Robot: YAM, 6 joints.
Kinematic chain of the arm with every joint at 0, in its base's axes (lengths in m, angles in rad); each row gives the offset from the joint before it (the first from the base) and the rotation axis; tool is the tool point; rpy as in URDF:
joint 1: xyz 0 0 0.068 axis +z
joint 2: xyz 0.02 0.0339 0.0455 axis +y
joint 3: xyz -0.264 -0.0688 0 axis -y
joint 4: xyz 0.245 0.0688 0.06 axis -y
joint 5: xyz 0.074 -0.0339 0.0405 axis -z
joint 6: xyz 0.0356 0 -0.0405 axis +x
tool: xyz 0 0 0 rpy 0 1.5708 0
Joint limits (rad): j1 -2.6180..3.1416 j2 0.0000..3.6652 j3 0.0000..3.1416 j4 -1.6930..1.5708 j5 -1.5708..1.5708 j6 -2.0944..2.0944
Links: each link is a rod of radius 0.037 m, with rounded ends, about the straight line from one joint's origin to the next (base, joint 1, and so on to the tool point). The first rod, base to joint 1, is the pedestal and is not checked.
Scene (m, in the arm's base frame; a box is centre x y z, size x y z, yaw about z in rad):
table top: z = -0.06
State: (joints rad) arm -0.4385 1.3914 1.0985 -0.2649 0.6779 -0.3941
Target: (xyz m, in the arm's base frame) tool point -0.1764 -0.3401 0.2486
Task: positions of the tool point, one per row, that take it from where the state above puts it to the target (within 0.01 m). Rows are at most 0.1 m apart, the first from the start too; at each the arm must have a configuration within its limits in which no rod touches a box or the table.
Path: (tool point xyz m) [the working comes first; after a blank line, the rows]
Joints at the target: -1.9859 1.7229 1.2283 -0.1785 0.7494 -0.3941
Straight joint move there: clear.

1: 0.2337 -0.2250 0.2984
2: 0.1755 -0.2874 0.2899
3: 0.1003 -0.3341 0.2806
4: 0.0127 -0.3604 0.2707
5: -0.0818 -0.3630 0.2600
6: -0.1764 -0.3401 0.2486

